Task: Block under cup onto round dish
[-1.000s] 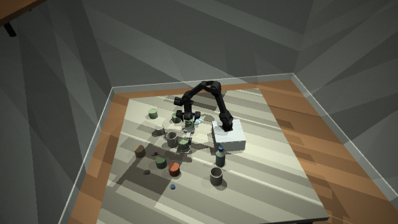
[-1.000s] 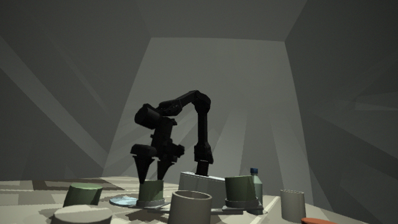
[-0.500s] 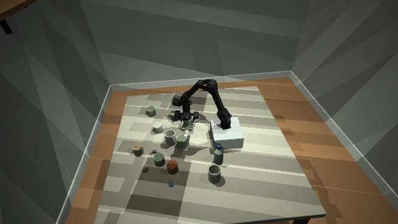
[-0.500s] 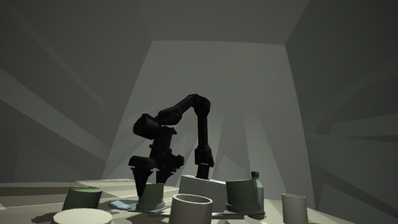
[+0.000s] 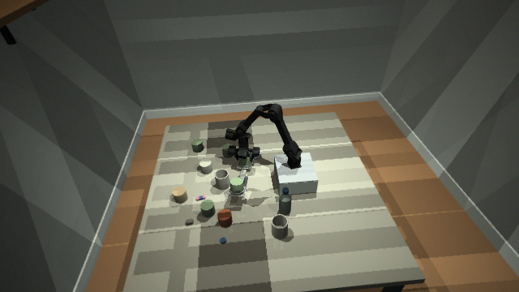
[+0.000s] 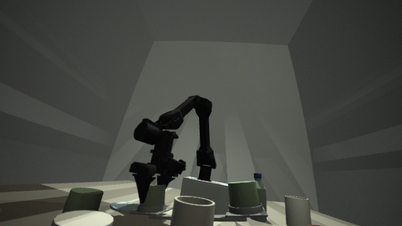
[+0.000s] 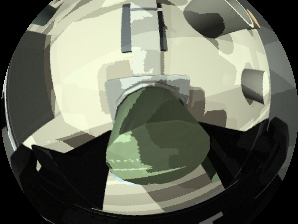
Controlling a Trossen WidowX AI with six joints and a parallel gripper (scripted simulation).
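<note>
Right now my gripper tip is 1 cm to the right of the grey block and 1 cm above it. Also, from my gripper tip: small balance (13 cm to the left, 5 cm ahead, 1 cm below); then orange cup (37 cm to the left, 22 cm ahead, 1 cm below); then round dish (9 cm to the right, 8 cm behind, 5 cm below).
</note>
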